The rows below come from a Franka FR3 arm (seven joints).
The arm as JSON. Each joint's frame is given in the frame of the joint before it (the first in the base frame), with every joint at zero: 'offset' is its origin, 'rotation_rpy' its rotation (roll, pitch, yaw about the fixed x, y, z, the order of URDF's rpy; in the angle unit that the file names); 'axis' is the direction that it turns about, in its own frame. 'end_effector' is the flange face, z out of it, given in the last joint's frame.
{
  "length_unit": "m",
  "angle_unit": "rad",
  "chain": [
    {
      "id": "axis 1",
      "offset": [
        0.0,
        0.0,
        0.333
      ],
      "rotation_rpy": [
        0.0,
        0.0,
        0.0
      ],
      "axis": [
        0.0,
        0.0,
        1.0
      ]
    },
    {
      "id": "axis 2",
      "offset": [
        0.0,
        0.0,
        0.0
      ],
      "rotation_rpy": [
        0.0,
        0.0,
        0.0
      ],
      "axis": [
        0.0,
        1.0,
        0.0
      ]
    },
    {
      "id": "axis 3",
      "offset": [
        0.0,
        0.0,
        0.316
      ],
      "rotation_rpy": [
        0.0,
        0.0,
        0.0
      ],
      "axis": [
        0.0,
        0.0,
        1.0
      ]
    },
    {
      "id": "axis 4",
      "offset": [
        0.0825,
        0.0,
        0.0
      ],
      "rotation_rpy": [
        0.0,
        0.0,
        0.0
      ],
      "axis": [
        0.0,
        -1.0,
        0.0
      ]
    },
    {
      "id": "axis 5",
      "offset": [
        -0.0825,
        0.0,
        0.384
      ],
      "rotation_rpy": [
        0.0,
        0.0,
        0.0
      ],
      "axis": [
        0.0,
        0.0,
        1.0
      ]
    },
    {
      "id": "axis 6",
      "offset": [
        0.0,
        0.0,
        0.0
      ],
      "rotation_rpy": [
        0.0,
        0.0,
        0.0
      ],
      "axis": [
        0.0,
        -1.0,
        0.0
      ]
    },
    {
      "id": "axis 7",
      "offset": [
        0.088,
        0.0,
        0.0
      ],
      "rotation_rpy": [
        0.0,
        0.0,
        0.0
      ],
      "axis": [
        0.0,
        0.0,
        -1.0
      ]
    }
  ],
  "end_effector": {
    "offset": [
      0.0,
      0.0,
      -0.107
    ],
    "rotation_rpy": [
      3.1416,
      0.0,
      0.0
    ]
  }
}
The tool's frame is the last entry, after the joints.
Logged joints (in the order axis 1, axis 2, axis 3, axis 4, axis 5, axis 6, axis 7), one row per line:
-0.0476 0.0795 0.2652 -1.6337 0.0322 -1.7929 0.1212
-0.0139 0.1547 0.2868 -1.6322 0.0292 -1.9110 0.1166
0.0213 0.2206 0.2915 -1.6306 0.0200 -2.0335 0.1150
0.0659 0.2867 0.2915 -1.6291 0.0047 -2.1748 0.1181
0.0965 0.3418 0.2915 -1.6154 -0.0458 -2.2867 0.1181
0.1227 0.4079 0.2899 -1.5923 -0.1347 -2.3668 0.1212
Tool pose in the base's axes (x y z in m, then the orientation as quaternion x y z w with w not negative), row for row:
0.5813 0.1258 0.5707 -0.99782 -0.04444 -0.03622 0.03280
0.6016 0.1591 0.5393 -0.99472 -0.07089 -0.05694 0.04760
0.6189 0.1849 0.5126 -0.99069 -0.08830 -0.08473 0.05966
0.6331 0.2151 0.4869 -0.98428 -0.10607 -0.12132 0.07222
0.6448 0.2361 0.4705 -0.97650 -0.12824 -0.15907 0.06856
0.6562 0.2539 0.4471 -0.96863 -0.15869 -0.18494 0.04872
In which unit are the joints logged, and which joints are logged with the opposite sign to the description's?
The joints are logged in radians. Opposite sign: axis 6.
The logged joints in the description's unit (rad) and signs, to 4 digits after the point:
-0.0476 0.0795 0.2652 -1.6337 0.0322 1.7929 0.1212
-0.0139 0.1547 0.2868 -1.6322 0.0292 1.9110 0.1166
0.0213 0.2206 0.2915 -1.6306 0.0200 2.0335 0.1150
0.0659 0.2867 0.2915 -1.6291 0.0047 2.1748 0.1181
0.0965 0.3418 0.2915 -1.6154 -0.0458 2.2867 0.1181
0.1227 0.4079 0.2899 -1.5923 -0.1347 2.3668 0.1212

